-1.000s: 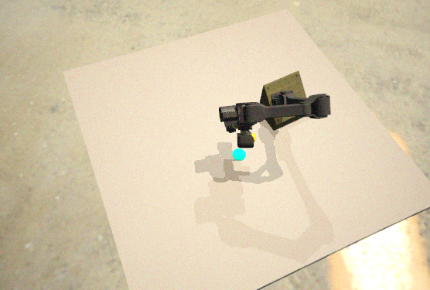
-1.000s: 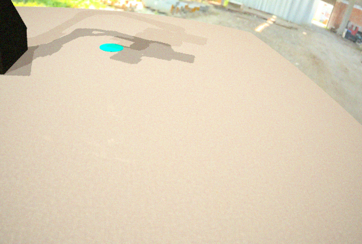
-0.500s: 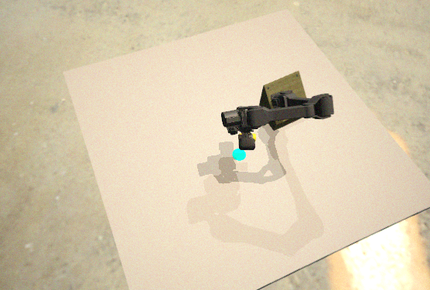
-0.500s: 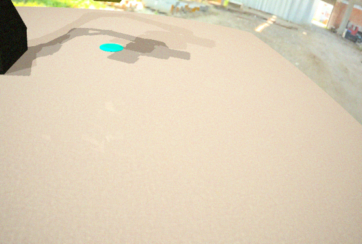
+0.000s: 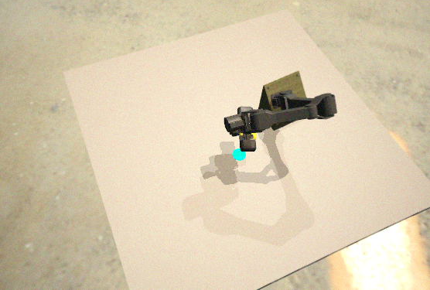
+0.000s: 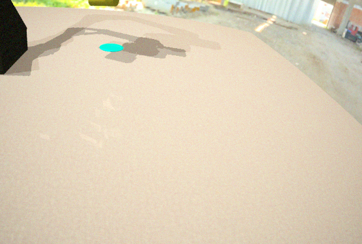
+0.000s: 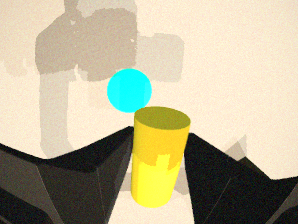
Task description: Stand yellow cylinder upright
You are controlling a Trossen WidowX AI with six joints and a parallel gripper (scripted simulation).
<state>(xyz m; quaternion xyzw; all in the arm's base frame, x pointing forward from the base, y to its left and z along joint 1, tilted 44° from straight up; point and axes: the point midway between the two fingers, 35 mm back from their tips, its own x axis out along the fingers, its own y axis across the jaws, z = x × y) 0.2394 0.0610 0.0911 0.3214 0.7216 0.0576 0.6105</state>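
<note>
Right now the cyan circle is 10 mm ahead of my gripper tip, 10 mm to the left of it and 120 mm below it. From my gripper tip the other things lie so: yellow cylinder 20 mm behind, 10 mm to the left.
</note>
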